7 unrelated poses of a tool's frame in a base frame.
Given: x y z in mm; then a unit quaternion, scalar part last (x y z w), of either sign.
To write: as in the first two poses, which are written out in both.
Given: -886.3 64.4 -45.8 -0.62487 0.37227 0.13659 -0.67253
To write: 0.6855 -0.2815 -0.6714 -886.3; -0.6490 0.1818 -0.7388 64.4; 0.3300 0.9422 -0.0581 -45.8; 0 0 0 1
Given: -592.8 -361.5 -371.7 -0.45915 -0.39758 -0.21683 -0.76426
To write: 0.5898 0.0337 0.8068 -592.8; 0.6965 0.4843 -0.5294 -361.5; -0.4086 0.8742 0.2622 -371.7; 0 0 0 1
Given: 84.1 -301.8 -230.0 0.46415 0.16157 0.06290 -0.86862
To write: 0.9399 0.2593 -0.2223 84.1; 0.0407 0.5612 0.8267 -301.8; 0.3391 -0.7860 0.5169 -230.0; 0 0 0 1
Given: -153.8 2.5 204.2 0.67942 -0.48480 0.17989 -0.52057
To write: 0.4652 -0.4715 0.7492 -153.8; -0.8461 0.0121 0.5330 2.5; -0.2603 -0.8818 -0.3933 204.2; 0 0 0 1
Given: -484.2 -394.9 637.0 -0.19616 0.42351 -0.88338 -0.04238
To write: -0.9195 -0.2410 0.3107 -484.2; -0.0913 -0.6377 -0.7649 -394.9; 0.3825 -0.7316 0.5643 637.0; 0 0 0 1
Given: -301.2 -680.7 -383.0 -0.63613 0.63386 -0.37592 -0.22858
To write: -0.0862 -0.9783 0.1885 -301.2; -0.6346 -0.0919 -0.7674 -680.7; 0.7680 -0.1857 -0.6129 -383.0; 0 0 0 1
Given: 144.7 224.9 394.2 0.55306 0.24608 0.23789 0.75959
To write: 0.7657 -0.0892 0.6370 144.7; 0.6336 0.2751 -0.7231 224.9; -0.1107 0.9573 0.2671 394.2; 0 0 0 1
